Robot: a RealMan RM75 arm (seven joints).
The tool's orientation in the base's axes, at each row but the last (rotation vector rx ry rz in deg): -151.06 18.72 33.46; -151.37 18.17 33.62; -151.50 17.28 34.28; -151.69 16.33 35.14; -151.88 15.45 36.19; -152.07 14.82 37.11; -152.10 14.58 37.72; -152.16 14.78 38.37; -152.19 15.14 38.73; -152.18 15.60 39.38; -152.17 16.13 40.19; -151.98 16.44 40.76
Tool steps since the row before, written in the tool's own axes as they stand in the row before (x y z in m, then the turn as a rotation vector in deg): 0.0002 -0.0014 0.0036 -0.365 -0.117 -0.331; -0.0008 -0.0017 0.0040 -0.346 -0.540 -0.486; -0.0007 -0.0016 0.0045 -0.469 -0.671 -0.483; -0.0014 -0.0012 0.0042 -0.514 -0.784 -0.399; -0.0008 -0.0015 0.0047 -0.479 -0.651 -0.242; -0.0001 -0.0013 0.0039 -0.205 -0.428 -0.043; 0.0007 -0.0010 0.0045 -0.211 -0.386 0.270; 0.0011 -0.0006 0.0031 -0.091 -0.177 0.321; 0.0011 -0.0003 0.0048 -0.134 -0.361 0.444; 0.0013 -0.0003 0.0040 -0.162 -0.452 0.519; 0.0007 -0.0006 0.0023 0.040 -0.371 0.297; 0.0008 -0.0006 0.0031 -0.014 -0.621 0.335
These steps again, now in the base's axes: -0.0006 0.0028 -0.0026 -0.171 0.005 0.477; -0.0016 0.0034 -0.0024 0.029 0.310 0.742; -0.0018 0.0035 -0.0028 -0.043 0.443 0.840; -0.0025 0.0030 -0.0024 -0.082 0.585 0.830; -0.0021 0.0034 -0.0030 -0.149 0.528 0.641; -0.0013 0.0028 -0.0027 -0.048 0.387 0.274; -0.0010 0.0027 -0.0037 -0.193 0.479 0.009; -0.0002 0.0017 -0.0029 -0.166 0.300 -0.159; -0.0010 0.0021 -0.0043 -0.205 0.521 -0.178; -0.0005 0.0018 -0.0038 -0.235 0.637 -0.196; -0.0002 0.0014 -0.0020 0.011 0.454 -0.145; -0.0005 0.0017 -0.0027 0.020 0.702 -0.072
